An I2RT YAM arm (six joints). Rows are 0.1 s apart.
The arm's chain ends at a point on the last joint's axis. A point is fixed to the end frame.
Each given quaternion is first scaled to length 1.
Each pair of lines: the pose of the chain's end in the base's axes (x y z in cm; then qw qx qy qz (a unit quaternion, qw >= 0)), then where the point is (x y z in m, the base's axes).
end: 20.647 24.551 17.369 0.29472 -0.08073 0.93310 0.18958
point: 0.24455 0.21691 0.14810
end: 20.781 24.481 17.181 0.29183 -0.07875 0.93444 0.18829
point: 0.24561 0.21602 0.14603
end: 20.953 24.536 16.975 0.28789 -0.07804 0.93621 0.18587
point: 0.24708 0.21637 0.14382
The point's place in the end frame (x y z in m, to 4 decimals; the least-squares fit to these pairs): -0.0150 -0.0440 0.0276
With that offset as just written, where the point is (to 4 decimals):
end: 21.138 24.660 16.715 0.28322 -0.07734 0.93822 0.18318
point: 0.2486 0.2174 0.1410
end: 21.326 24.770 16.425 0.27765 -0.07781 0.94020 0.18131
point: 0.2503 0.2184 0.1379
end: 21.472 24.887 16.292 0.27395 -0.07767 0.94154 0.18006
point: 0.2515 0.2195 0.1364
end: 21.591 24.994 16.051 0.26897 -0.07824 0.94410 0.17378
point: 0.2524 0.2202 0.1340
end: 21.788 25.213 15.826 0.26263 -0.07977 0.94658 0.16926
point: 0.2542 0.2221 0.1317
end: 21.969 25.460 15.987 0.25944 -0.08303 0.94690 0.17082
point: 0.2561 0.2249 0.1331
